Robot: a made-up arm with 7 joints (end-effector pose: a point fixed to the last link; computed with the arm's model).
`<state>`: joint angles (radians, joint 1 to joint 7).
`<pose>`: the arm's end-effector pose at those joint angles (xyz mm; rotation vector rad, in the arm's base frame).
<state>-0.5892 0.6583 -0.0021 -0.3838 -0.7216 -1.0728 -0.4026</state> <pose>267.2 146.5 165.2 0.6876 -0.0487 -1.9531</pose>
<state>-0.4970 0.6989 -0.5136 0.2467 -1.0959 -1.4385 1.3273</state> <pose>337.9 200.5 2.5 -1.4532 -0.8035 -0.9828</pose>
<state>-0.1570 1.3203 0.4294 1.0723 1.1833 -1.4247 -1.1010</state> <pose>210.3 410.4 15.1 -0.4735 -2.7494 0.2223</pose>
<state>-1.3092 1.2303 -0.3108 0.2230 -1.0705 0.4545 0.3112</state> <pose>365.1 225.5 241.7 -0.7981 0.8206 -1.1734</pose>
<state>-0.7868 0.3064 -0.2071 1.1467 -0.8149 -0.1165 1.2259</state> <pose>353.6 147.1 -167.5 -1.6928 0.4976 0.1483</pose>
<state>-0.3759 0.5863 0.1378 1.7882 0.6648 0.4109 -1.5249</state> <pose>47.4 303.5 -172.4 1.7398 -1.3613 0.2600</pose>
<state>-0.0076 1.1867 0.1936 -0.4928 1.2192 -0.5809 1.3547</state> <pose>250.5 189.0 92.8 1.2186 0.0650 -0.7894</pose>
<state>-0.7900 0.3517 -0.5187 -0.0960 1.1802 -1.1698 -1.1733</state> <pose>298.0 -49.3 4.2 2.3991 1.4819 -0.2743</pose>
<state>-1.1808 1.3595 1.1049 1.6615 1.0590 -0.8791 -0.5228</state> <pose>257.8 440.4 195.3 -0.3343 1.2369 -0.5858</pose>
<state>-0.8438 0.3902 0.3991 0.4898 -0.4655 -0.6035 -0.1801</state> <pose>407.6 220.0 64.0 -0.5375 0.1881 -1.4804</pose>
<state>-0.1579 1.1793 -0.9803 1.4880 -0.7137 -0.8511 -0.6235</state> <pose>155.3 443.7 -82.1 -0.7876 2.5195 -0.3317</pose>
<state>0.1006 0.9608 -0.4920 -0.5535 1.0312 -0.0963 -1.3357</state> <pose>208.4 167.8 -84.9 -1.1967 -2.7257 0.2953</pose>
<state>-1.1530 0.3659 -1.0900 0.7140 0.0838 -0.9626 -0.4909</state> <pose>367.0 -82.3 -2.2 1.3718 1.6317 -1.7878</pose>
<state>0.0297 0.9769 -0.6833 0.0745 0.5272 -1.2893 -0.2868</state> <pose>144.6 125.4 -122.7 1.0700 1.8332 -2.1050</pose>
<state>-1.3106 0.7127 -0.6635 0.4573 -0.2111 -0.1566 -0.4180</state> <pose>446.3 73.2 146.4 0.3452 1.5701 -1.3468</pose>
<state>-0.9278 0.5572 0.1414 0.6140 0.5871 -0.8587 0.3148</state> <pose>422.7 168.7 102.8 0.2803 0.6340 -0.9461</pose>
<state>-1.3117 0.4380 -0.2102 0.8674 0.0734 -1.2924 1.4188</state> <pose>415.6 80.4 196.1 -0.4754 -0.7510 -1.3165</pose>
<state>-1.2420 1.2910 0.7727 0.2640 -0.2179 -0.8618 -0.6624</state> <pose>122.2 292.2 394.1 0.9020 0.1769 -0.4937</pose>
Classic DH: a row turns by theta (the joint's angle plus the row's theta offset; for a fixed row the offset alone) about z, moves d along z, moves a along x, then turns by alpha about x. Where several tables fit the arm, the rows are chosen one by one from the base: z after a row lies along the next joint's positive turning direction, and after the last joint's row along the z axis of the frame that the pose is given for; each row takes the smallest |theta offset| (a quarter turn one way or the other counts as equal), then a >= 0, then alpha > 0; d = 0 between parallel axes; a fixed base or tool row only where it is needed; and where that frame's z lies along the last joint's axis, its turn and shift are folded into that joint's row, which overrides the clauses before.
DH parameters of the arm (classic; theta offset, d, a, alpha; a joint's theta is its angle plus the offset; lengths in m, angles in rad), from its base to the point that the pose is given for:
base (fixed): -0.071 0.1088 0.022 -1.3004
joint 1: -1.3111 0.0599 0.0072 -1.5708
joint 2: 1.2915 0.048 -0.0189 1.5708
joint 3: 1.5708 -0.2421 0.0218 -1.5708
joint 4: -1.5708 0.0171 0.0006 -1.5708
joint 5: 0 0.1072 0.0032 1.5708
joint 6: 1.5708 0.0003 0.0796 1.5708
joint 7: -1.5706 -0.0474 -0.0011 -1.3207
tool (fixed): -0.0001 0.0283 0 0

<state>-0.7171 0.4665 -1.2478 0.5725 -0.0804 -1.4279 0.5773</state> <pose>276.7 -30.3 -72.7 -0.0689 0.7673 -2.3107</pose>
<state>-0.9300 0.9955 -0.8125 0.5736 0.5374 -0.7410 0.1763</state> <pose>397.6 164.5 23.4 0.9245 1.5958 -0.8685</pose>
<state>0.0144 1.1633 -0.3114 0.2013 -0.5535 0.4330 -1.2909</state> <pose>174.4 319.5 -112.2 1.1873 -2.2372 1.1485</pose>
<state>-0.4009 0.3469 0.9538 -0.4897 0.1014 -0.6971 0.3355</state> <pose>190.3 250.0 114.6 0.1673 -0.2509 -0.5789</pose>
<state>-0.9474 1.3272 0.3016 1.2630 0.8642 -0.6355 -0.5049</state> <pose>284.9 438.0 184.0 -0.1844 1.8967 -0.0151</pose>
